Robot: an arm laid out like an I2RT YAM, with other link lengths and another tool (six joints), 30 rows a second.
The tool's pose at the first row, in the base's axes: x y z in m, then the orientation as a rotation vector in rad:
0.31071, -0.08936, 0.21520, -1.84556, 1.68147, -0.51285
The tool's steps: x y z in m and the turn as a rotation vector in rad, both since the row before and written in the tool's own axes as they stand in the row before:
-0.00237, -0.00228, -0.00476, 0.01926, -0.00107, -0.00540
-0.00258, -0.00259, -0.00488, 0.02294, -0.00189, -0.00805
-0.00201, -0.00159, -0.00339, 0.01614, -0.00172, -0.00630
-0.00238, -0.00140, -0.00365, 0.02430, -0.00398, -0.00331
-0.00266, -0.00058, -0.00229, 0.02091, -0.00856, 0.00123
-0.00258, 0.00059, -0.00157, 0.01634, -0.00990, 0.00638
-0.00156, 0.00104, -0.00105, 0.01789, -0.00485, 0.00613
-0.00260, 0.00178, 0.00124, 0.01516, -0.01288, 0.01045
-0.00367, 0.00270, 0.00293, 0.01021, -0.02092, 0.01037
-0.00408, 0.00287, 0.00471, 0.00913, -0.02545, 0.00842
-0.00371, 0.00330, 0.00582, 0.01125, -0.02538, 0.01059
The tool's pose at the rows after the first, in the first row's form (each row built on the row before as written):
0.30912, -0.08772, 0.22051, -1.83683, 1.66565, -0.52842
0.30754, -0.08588, 0.22611, -1.82779, 1.64501, -0.54684
0.30616, -0.08440, 0.22985, -1.82191, 1.62968, -0.55956
0.30434, -0.08261, 0.23365, -1.80734, 1.61076, -0.57443
0.30275, -0.08037, 0.23591, -1.79115, 1.59439, -0.58015
0.30083, -0.07814, 0.23681, -1.77374, 1.58382, -0.57890
0.29912, -0.07684, 0.23692, -1.75529, 1.57558, -0.58370
0.29842, -0.07408, 0.23509, -1.73534, 1.56672, -0.57675
0.29821, -0.06989, 0.23167, -1.71942, 1.55486, -0.55884
0.29913, -0.06481, 0.22715, -1.70606, 1.53883, -0.53705
0.30063, -0.05968, 0.22168, -1.68915, 1.52338, -0.51582

